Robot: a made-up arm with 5 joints. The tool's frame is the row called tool.
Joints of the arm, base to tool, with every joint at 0 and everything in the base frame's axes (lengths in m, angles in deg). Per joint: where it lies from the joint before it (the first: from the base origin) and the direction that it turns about. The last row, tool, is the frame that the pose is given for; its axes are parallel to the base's.
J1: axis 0 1 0 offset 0 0 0.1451
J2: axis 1 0 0 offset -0.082 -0.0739 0.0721
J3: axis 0 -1 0 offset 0.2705 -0.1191 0.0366
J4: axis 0 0 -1 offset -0.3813 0.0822 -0.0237
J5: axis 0 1 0 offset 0.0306 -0.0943 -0.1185
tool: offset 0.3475 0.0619 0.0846
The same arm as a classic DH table. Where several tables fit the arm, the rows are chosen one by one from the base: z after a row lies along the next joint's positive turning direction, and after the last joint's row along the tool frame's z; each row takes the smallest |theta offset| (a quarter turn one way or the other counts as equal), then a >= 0, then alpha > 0; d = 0 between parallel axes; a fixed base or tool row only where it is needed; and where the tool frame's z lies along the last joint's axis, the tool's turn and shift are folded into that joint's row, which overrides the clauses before.
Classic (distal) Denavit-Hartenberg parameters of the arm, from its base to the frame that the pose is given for. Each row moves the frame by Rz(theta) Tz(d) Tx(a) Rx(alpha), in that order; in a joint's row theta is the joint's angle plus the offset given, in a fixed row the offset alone. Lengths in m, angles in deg.
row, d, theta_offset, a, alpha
base (fixed), 0.1451, 0.00, 0.0000, -90.00
J1, -0.0739, -90.00, 0.0721, -90.00
J2, 0.1885, 0.00, 0.0366, -90.00
J3, 0.0369, 90.00, 0.3813, -90.00
J4, 0.1422, 0.00, -0.0306, -90.00
J5, -0.0324, 0.00, -0.3475, -90.00
tool (fixed), 0.0846, 180.00, 0.0000, 0.00

